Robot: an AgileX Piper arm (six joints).
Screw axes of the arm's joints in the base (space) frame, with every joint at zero. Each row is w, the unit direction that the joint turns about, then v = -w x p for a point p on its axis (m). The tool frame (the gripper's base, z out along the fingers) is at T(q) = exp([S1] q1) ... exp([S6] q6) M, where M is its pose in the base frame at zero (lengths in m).
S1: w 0 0 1 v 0 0 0
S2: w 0 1 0 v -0.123 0 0
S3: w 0 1 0 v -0.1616 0 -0.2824
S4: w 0.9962 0 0.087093 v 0 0.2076 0
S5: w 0 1 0 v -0.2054 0 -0.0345
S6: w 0.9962 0 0.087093 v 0 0.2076 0
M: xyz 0.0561 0 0.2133 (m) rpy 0 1.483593 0 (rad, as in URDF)
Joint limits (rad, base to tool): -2.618..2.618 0..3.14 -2.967..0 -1.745..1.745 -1.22..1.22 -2.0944..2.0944
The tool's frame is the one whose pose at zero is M.
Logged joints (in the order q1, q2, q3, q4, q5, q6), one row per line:
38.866, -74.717, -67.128, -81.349, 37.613, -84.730
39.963, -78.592, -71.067, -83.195, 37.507, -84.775
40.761, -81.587, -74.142, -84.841, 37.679, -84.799
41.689, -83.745, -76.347, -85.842, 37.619, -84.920
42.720, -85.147, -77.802, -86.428, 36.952, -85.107
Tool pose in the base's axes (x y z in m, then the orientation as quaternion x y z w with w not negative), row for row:
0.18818, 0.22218, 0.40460, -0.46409, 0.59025, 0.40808, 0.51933
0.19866, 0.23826, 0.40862, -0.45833, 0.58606, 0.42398, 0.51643
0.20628, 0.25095, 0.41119, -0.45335, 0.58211, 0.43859, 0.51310
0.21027, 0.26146, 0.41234, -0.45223, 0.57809, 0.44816, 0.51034
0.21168, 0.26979, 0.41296, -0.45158, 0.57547, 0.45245, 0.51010
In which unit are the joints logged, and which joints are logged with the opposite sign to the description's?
The joints are logged in degrees. Opposite sign: q2, q4.
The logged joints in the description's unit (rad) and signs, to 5 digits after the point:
0.67834, 1.30406, -1.17160, 1.41981, 0.65647, -1.47882
0.69749, 1.37169, -1.24035, 1.45203, 0.65462, -1.47960
0.71141, 1.42396, -1.29402, 1.48075, 0.65762, -1.48002
0.72761, 1.46163, -1.33251, 1.49823, 0.65658, -1.48213
0.74560, 1.48610, -1.35790, 1.50845, 0.64493, -1.48540

